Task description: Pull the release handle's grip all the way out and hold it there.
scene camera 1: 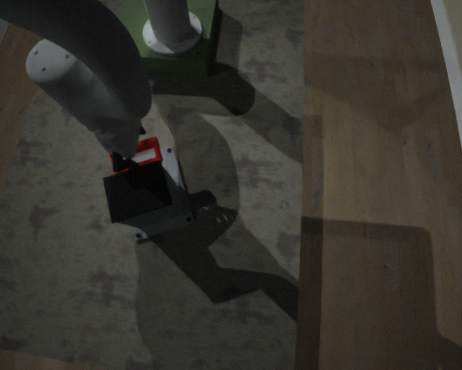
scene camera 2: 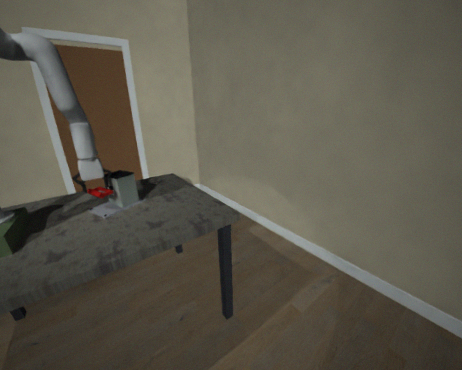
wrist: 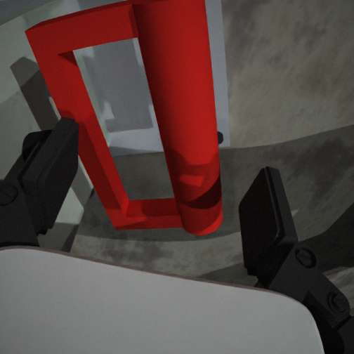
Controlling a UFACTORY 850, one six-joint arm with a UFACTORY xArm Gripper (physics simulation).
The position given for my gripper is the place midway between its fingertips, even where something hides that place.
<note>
I see my gripper (scene camera 1: 136, 149).
My gripper is seen too in the wrist view (wrist: 166, 165).
</note>
